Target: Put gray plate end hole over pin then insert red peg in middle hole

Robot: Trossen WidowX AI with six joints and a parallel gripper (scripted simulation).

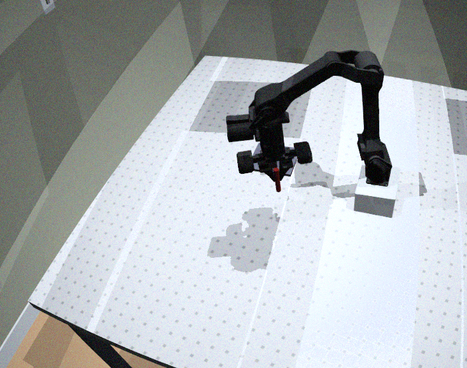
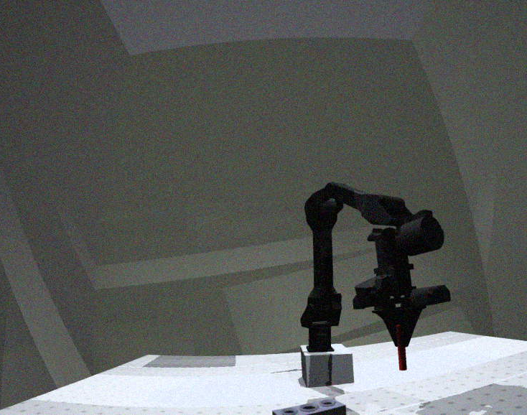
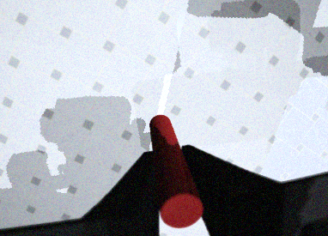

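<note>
Now: the gray plate 18 cm to the right of my gripper tip, 9 cm ahead of it and 7 cm below it. Also, from my gripper tip: red peg right at my gripper tip.
</note>
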